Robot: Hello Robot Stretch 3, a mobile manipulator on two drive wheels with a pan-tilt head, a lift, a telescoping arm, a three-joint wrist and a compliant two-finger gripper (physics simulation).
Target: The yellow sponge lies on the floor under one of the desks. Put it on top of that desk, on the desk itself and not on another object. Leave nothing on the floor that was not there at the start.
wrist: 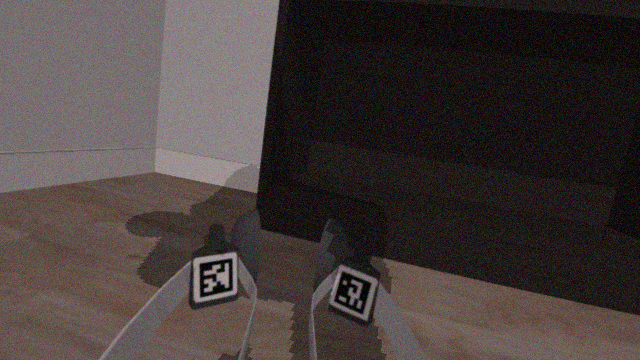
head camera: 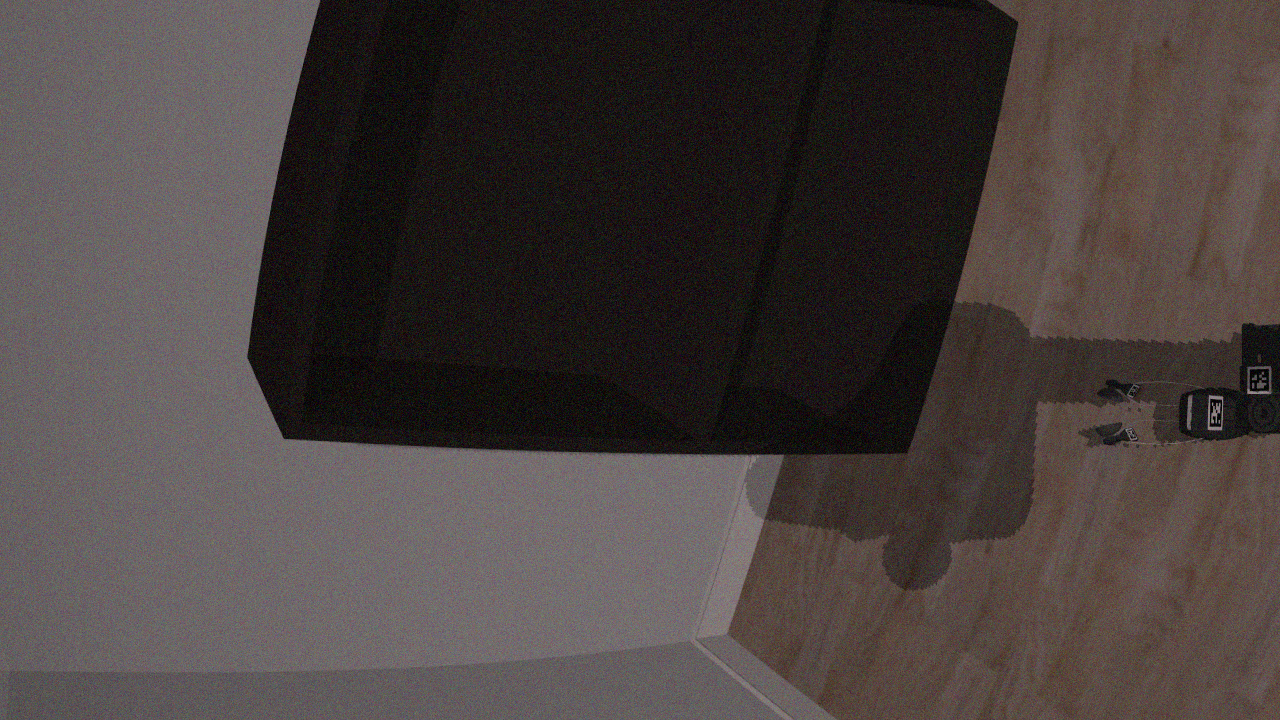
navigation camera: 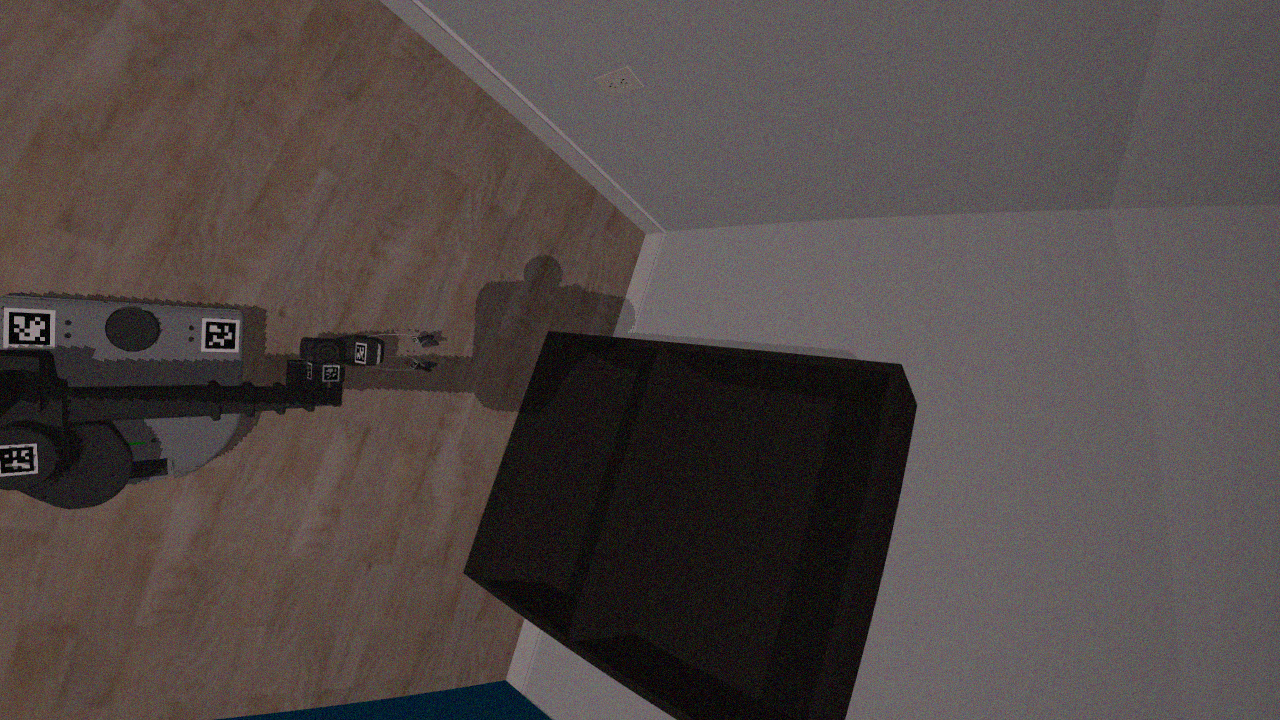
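Where they show: gripper, fingertip midpoint: (wrist: pixel 290 239) (head camera: pixel 1097 412) (navigation camera: pixel 437 353); robot's base, origin of the base link: (navigation camera: pixel 134 327).
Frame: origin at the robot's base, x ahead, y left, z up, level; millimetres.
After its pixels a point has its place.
Observation:
The yellow sponge does not show in these views, and I cannot make out a desk. My gripper (head camera: pixel 1105 412) @[z 160, x -25, y -571 mm] (navigation camera: pixel 429 351) @[z 160, x -25, y -571 mm] (wrist: pixel 290 239) @[z 160, x -25, y -571 mm] is open, with nothing between its fingers. It reaches out beyond the base, above the wooden floor (head camera: pixel 1118 223) @[z 1, x -319, y -600 mm] (navigation camera: pixel 340 537) @[z 1, x -504, y -404 mm] (wrist: pixel 75 240) @[z 1, x 310, y -875 mm]. In the wrist view its fingers point toward the lower left corner of a dark cabinet, with a stretch of floor between them.
The dark open-fronted cabinet (head camera: pixel 286 268) @[z 1061, x -150, y -1080 mm] (navigation camera: pixel 881 501) @[z 1061, x -225, y -1009 mm] (wrist: pixel 272 125) @[z 221, x 28, y -1032 mm] stands against the grey wall (head camera: pixel 134 268) @[z 1244, x -160, y -1294 mm] (navigation camera: pixel 1074 447) @[z 1396, x -101, y -1315 mm] (wrist: pixel 215 75) @[z 351, x 260, y -1439 mm], near a room corner. A blue surface (navigation camera: pixel 429 702) @[z 48, x -1066, y -620 mm] shows at the navigation view's bottom edge. My base (navigation camera: pixel 179 313) @[z 159, x 34, y -66 mm] is at the left there.

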